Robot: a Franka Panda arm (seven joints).
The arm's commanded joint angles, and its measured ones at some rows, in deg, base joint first. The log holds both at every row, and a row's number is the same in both.
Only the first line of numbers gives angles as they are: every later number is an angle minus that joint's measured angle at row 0.
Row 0, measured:
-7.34, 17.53, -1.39, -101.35, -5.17, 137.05, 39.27
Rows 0 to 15, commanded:
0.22, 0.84, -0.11, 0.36, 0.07, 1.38, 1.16
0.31, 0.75, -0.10, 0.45, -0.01, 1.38, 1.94
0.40, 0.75, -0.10, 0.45, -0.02, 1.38, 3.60
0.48, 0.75, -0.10, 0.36, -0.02, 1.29, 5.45
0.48, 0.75, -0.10, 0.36, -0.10, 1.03, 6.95
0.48, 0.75, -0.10, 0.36, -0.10, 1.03, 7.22
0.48, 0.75, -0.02, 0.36, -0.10, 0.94, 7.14
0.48, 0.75, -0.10, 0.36, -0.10, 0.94, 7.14
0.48, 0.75, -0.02, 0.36, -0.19, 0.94, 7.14
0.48, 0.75, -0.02, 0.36, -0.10, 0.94, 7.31
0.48, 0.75, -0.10, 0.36, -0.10, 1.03, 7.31
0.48, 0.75, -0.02, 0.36, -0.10, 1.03, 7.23
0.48, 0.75, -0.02, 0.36, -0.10, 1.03, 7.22
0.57, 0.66, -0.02, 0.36, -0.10, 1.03, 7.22
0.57, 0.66, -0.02, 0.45, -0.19, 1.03, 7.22
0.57, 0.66, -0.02, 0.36, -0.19, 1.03, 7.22
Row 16, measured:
0.36, 0.09, 0.03, 0.03, 0.03, 0.03, 6.11
